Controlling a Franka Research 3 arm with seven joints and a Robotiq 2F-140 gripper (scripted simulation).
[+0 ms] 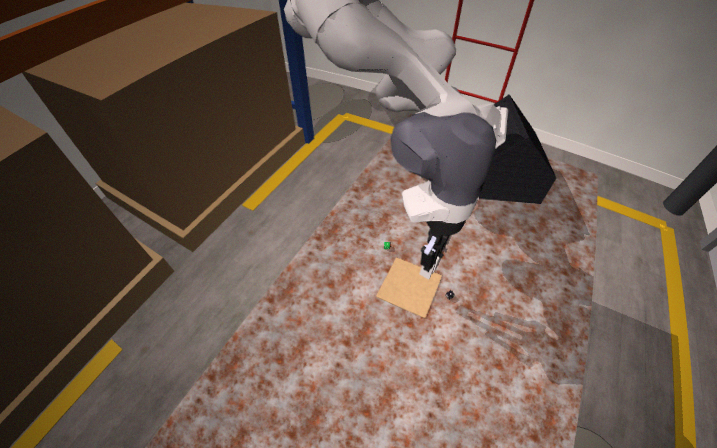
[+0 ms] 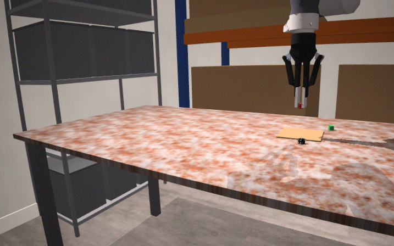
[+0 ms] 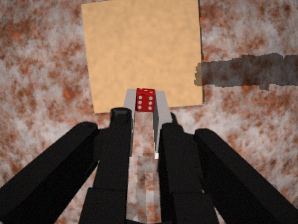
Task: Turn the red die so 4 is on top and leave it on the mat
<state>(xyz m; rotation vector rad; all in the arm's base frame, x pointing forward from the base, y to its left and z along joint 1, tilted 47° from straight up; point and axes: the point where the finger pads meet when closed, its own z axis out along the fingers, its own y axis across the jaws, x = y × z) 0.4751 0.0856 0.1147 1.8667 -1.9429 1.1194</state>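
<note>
Right now my hand is 30 mm to the left of the tan mat and 130 mm above it. Round my hand: red die (10 mm to the right, 30 mm below); then green die (100 mm behind, 140 mm to the right, 130 mm below); then black die (20 mm behind, 80 mm to the left, 130 mm below).
</note>
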